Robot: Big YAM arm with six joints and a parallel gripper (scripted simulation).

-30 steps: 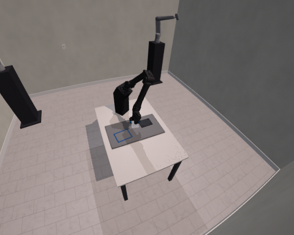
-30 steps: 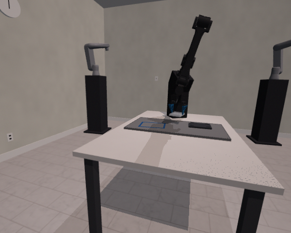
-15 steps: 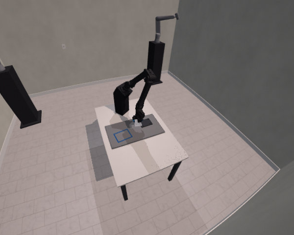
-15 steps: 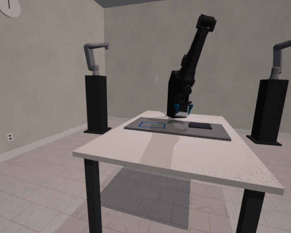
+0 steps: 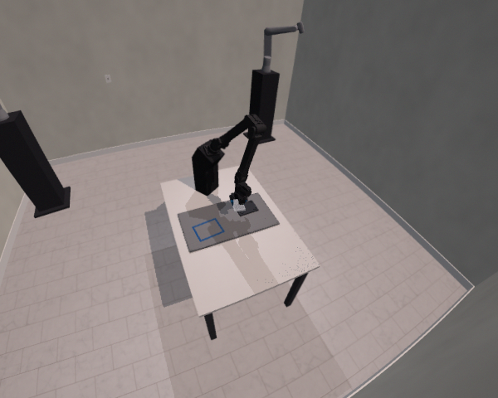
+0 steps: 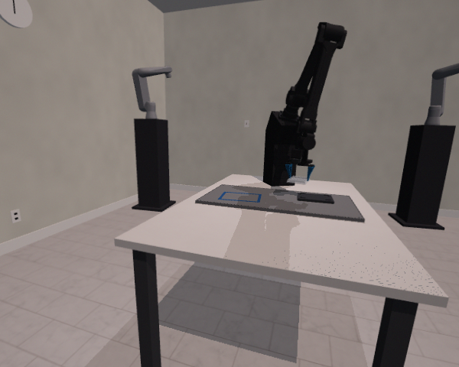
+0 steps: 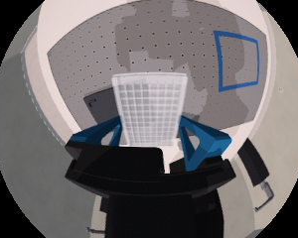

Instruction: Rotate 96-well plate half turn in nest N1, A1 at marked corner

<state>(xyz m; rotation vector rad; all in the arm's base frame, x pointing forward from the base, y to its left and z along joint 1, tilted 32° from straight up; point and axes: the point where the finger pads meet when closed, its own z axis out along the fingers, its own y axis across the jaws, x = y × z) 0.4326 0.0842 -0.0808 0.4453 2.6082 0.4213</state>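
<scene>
The dark plate nest N1 lies 1 cm behind my hand, 8 cm to the left of it and 9 cm below it. From my hand the other things lie so: 96-well plate 1 cm below.
</scene>
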